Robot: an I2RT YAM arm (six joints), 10 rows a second.
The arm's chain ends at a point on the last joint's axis. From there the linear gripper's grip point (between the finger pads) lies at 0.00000 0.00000 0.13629 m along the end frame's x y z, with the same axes.
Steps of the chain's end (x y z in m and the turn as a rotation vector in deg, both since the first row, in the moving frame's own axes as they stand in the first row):
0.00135, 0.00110, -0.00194, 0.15, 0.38, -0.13
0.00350, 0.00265, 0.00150, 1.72, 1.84, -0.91
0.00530, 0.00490, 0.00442, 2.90, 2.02, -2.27
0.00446, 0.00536, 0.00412, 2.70, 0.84, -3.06
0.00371, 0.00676, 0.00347, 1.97, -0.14, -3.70
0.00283, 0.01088, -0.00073, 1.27, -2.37, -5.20
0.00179, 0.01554, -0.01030, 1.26, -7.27, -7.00
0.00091, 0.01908, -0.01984, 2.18, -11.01, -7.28
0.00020, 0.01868, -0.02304, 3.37, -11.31, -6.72
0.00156, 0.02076, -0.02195, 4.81, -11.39, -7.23
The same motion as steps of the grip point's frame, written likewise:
0.00225, 0.00074, -0.00194, 0.15, 0.38, -0.13
0.00784, -0.00147, 0.00137, 1.72, 1.84, -0.91
0.00996, -0.00209, 0.00416, 2.90, 2.02, -2.27
0.00628, -0.00111, 0.00395, 2.70, 0.84, -3.06
0.00323, 0.00209, 0.00339, 1.97, -0.14, -3.70
-0.00293, 0.00812, -0.00088, 1.27, -2.37, -5.20
-0.01560, 0.01361, -0.01143, 1.26, -7.27, -7.00
-0.02537, 0.01560, -0.02244, 2.18, -11.01, -7.28
-0.02692, 0.01231, -0.02592, 3.37, -11.31, -6.72
-0.02597, 0.01114, -0.02511, 4.81, -11.39, -7.23

